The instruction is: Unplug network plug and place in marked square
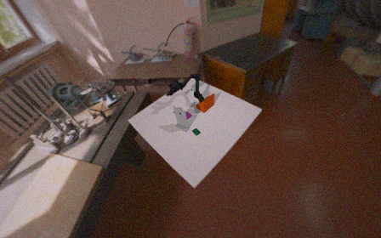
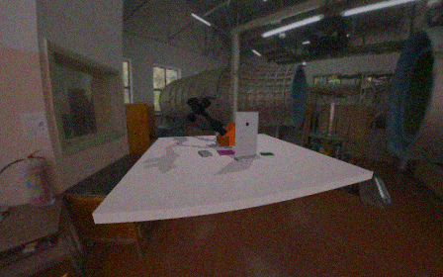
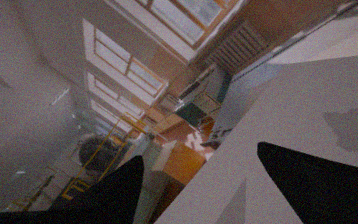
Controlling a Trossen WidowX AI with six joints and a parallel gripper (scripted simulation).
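Right now my gripper tip is 300 mm to the right of the network plug, 80 mm above it and 30 mm short of it. From my gripper tip the other things lie so: grey upright panel 300 mm to the left, 170 mm below, 50 mm ahead; green square 480 mm to the left, 300 mm below; magenta square 300 mm below, 200 mm to the left, 90 mm behind.
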